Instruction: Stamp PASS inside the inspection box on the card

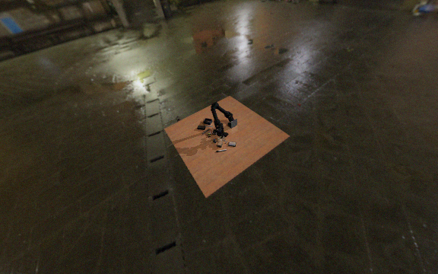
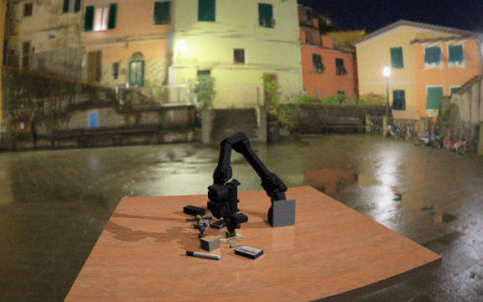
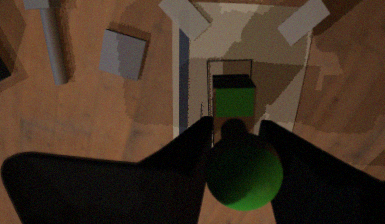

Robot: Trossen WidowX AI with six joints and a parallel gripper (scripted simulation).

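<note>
My gripper tip is now 3 cm above the white card. Round my gripper tip: blue stamp: 12 cm ahead, 2 cm to the left, 1 cm below; then PASS stamp: right at my gripper tip; then red-knob stamp: 12 cm to the right, 4 cm behind, 1 cm below.
</note>
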